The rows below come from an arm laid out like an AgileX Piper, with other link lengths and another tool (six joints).
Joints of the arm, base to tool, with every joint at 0 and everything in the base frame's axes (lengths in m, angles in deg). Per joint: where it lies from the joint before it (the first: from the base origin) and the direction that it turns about. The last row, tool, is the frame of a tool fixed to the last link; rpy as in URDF.
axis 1: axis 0 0 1 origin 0.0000 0.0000 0.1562
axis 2: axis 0 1 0 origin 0.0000 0.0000 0.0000
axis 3: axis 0 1 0 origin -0.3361 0.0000 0.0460
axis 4: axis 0.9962 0 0.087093 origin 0.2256 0.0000 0.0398
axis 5: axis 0 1 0 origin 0.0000 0.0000 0.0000
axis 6: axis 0.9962 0 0.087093 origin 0.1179 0.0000 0.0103
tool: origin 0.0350 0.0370 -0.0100 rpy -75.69 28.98 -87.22
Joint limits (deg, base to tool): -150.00..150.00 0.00..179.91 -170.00..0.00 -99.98..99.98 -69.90..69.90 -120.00..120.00
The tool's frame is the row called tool.
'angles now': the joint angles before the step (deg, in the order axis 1, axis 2, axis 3, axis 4, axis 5, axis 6). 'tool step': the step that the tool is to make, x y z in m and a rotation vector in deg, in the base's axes. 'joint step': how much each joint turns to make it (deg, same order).
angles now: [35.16, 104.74, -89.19, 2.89, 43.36, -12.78]
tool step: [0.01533, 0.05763, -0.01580, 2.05, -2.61, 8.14]
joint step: [3.89, 8.55, -9.21, 4.17, -2.29, -6.56]
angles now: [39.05, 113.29, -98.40, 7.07, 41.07, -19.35]
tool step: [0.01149, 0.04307, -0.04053, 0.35, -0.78, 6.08]
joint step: [2.41, 8.53, -5.44, 4.06, -3.30, -6.50]
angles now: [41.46, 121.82, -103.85, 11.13, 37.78, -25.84]
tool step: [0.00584, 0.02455, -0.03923, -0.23, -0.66, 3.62]
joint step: [1.37, 5.94, -2.05, 2.81, -3.69, -4.92]
